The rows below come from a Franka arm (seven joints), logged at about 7 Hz.
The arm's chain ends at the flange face. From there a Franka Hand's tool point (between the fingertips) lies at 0.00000 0.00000 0.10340 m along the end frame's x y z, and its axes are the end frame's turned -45 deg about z.
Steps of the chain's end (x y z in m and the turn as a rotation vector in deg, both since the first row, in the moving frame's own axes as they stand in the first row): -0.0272 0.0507 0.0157 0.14 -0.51 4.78; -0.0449 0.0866 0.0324 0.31 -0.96 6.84; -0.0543 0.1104 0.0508 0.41 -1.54 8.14; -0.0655 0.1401 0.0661 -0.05 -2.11 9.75
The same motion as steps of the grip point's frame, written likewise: -0.0555 0.0158 0.0157 0.46 -0.26 4.78; -0.0937 0.0278 0.0324 0.90 -0.46 6.84; -0.1177 0.0371 0.0508 1.38 -0.80 8.14; -0.1479 0.0499 0.0660 1.46 -1.53 9.75
